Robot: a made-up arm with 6 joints. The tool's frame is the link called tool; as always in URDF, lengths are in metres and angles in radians. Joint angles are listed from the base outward.
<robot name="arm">
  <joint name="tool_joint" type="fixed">
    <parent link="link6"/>
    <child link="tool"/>
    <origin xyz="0.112 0.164 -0.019" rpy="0 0 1.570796"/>
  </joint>
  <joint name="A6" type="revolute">
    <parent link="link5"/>
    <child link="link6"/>
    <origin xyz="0.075 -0.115 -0.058" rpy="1.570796 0 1.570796"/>
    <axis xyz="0 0 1"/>
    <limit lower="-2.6" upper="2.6"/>
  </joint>
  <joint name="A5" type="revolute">
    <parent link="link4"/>
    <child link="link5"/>
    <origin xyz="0.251 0.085 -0.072" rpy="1.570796 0 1.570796"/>
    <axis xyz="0 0 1"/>
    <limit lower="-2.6" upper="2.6"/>
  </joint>
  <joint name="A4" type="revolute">
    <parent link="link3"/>
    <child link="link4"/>
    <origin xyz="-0.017 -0.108 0.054" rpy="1.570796 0 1.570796"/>
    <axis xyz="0 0 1"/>
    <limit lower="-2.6" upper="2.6"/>
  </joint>
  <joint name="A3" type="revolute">
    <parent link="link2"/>
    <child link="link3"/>
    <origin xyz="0.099 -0.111 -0.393" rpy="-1.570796 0 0"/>
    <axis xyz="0 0 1"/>
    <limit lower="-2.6" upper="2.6"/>
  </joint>
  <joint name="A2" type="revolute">
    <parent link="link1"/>
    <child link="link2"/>
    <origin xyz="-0.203 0.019 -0.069" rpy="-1.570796 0 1.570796"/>
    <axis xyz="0 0 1"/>
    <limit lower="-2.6" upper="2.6"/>
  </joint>
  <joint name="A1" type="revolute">
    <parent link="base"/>
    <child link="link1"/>
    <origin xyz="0 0 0.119" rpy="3.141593 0 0"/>
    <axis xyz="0 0 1"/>
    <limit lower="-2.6" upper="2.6"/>
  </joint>
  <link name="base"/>
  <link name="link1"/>
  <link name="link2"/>
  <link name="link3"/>
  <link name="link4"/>
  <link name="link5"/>
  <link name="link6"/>
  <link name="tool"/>
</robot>
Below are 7 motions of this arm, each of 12 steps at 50 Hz.
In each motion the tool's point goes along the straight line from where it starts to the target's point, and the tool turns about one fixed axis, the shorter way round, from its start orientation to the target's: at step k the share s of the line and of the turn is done. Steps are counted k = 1, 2, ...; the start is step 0. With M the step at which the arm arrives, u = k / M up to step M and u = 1 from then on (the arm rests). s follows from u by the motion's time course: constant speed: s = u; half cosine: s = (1 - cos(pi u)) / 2; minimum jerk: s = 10 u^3 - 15 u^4 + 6 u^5.
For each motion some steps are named. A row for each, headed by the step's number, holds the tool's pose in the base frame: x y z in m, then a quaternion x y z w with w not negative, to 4 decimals.
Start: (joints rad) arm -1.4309 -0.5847 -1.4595 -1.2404 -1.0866 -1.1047
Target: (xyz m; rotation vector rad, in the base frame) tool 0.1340 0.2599 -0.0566 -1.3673 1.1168 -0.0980
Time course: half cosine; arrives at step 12
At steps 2, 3, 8, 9, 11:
2: 0.1461 0.2837 -0.0555 -0.5949 0.4260 0.0616 0.6788
3: 0.1451 0.2817 -0.0556 -0.5956 0.4316 0.0527 0.6754
8: 0.1373 0.2663 -0.0563 -0.5982 0.4725 -0.0149 0.6471
9: 0.1359 0.2636 -0.0564 -0.5982 0.4792 -0.0265 0.6418
11: 0.1342 0.2603 -0.0566 -0.5980 0.4874 -0.0410 0.6349

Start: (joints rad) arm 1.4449 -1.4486 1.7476 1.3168 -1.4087 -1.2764
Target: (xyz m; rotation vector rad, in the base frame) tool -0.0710 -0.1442 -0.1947 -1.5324 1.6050 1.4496
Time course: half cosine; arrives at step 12
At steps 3, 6, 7, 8, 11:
3: -0.1483 -0.1258 -0.1571 -0.4436 0.6798 0.5487 0.2002
6: -0.1163 -0.1334 -0.1727 -0.4936 0.6434 0.5428 0.2186
7: -0.1045 -0.1362 -0.1784 -0.5114 0.6294 0.5400 0.2251
8: -0.0936 -0.1388 -0.1837 -0.5278 0.6160 0.5372 0.2311
11: -0.0725 -0.1438 -0.1939 -0.5586 0.5894 0.5310 0.2422

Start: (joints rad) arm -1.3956 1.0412 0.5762 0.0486 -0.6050 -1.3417
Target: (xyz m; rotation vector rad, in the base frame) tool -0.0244 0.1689 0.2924 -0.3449 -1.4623 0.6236
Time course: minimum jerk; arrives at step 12
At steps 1, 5, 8, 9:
1: -0.0335 0.1680 0.2860 -0.1780 -0.6760 0.2998 0.6491
5: -0.0304 0.1683 0.2882 -0.1698 -0.6684 0.2926 0.6624
8: -0.0263 0.1687 0.2910 -0.1591 -0.6582 0.2831 0.6792
9: -0.0253 0.1688 0.2917 -0.1566 -0.6556 0.2808 0.6832

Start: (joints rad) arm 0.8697 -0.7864 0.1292 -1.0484 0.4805 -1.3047
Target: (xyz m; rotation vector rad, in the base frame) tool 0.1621 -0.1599 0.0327 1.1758 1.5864 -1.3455
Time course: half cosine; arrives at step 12
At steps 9, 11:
9: 0.1601 -0.1628 0.0335 0.4452 0.6125 -0.5315 0.3797
11: 0.1619 -0.1602 0.0328 0.4562 0.6169 -0.5247 0.3687

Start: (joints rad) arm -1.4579 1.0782 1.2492 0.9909 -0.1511 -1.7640
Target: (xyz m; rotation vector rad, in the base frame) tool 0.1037 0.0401 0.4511 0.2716 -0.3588 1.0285
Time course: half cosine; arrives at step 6
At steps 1, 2, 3, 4, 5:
1: 0.0939 0.0465 0.4529 0.1227 -0.1790 0.5103 0.8322
2: 0.0959 0.0453 0.4525 0.1239 -0.1773 0.5059 0.8351
3: 0.0985 0.0436 0.4520 0.1255 -0.1749 0.4998 0.8389
4: 0.1011 0.0418 0.4516 0.1272 -0.1725 0.4938 0.8428
5: 0.1030 0.0406 0.4512 0.1283 -0.1708 0.4893 0.8455

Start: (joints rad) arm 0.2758 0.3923 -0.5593 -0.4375 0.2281 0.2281
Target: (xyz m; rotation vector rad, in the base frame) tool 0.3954 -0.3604 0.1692 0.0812 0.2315 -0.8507
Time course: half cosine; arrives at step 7
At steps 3, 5, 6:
3: 0.4183 -0.3390 0.1710 0.0228 0.1151 -0.3697 0.9217
5: 0.4024 -0.3538 0.1698 0.0342 0.1130 -0.3988 0.9094
6: 0.3973 -0.3587 0.1693 0.0380 0.1123 -0.4082 0.9052

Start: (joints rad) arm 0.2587 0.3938 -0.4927 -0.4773 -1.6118 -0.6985
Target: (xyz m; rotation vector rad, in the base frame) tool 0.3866 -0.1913 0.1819 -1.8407 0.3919 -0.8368
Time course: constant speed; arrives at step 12
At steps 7, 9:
7: 0.3869 -0.1894 0.1821 -0.7873 0.1575 -0.3334 0.4941
9: 0.3868 -0.1902 0.1820 -0.7789 0.1597 -0.3394 0.5025

